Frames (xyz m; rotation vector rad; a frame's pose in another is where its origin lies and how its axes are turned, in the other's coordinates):
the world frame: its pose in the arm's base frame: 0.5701 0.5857 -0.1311 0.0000 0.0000 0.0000
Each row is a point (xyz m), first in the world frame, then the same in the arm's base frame.
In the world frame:
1: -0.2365 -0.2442 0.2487
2: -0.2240 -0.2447 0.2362
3: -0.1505 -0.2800 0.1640
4: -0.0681 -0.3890 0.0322
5: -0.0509 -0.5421 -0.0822
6: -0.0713 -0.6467 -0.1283
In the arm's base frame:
1: 0.3336 0.3415 0.1176
2: 0.3461 0.3410 0.1051
3: 0.4196 0.3057 0.0329
4: 0.5020 0.1967 -0.0989
5: 0.5192 0.0436 -0.2133
6: 0.4988 -0.0610 -0.2594

